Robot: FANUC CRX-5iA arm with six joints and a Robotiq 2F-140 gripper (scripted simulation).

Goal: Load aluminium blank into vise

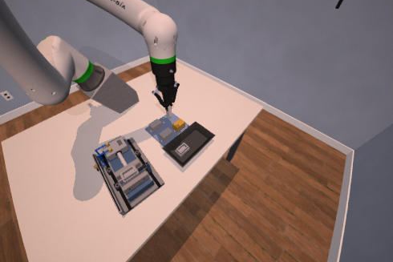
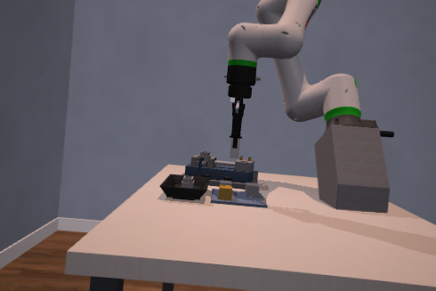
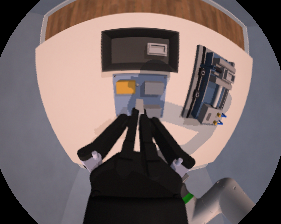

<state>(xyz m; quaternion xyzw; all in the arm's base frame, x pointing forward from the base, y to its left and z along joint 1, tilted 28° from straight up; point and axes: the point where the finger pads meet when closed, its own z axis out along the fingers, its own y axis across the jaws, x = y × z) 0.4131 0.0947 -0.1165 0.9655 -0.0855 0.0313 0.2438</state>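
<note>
Right now my hand is 29 cm to the left of the vise, 12 cm above it and 2 cm short of it. Round my hand: brass blank: 14 cm below, 4 cm to the left, 2 cm ahead.
</note>
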